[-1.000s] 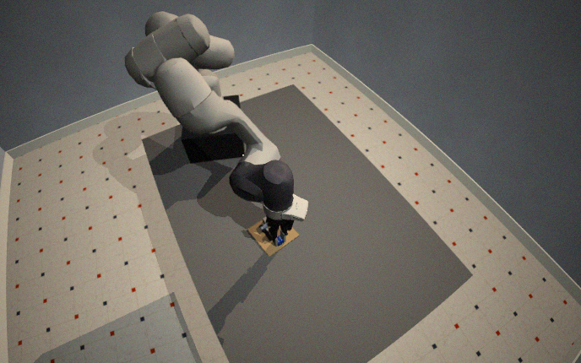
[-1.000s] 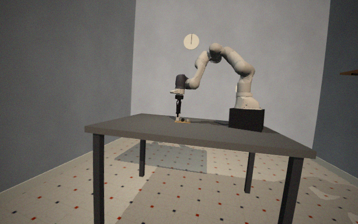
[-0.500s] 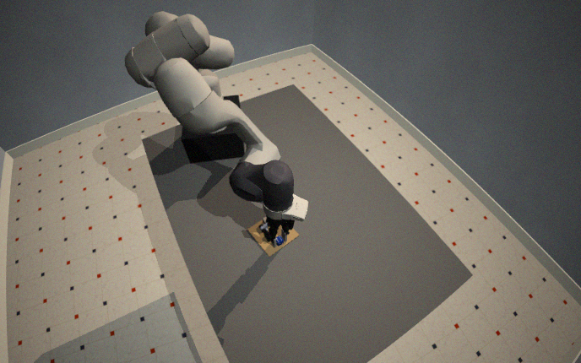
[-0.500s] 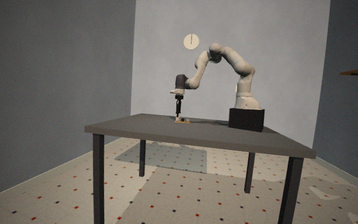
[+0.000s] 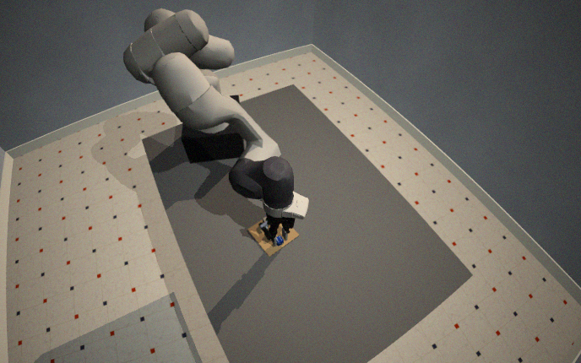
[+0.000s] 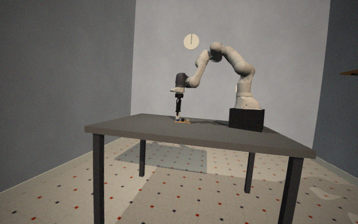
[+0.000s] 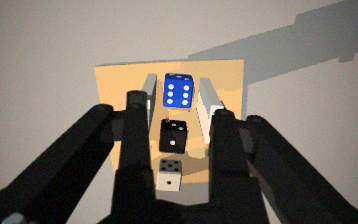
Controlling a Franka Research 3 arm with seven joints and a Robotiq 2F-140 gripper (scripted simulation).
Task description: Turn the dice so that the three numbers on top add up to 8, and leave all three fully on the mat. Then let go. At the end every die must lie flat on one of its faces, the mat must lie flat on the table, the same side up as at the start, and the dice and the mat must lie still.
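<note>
Right now the blue die is 4 cm below my hand. From my hand the other things lie so: black die: 5 cm behind, 1 cm to the right, 4 cm below; then white die: 10 cm behind, 1 cm to the right, 4 cm below; then tan mat: 5 cm behind, 5 cm below.
</note>
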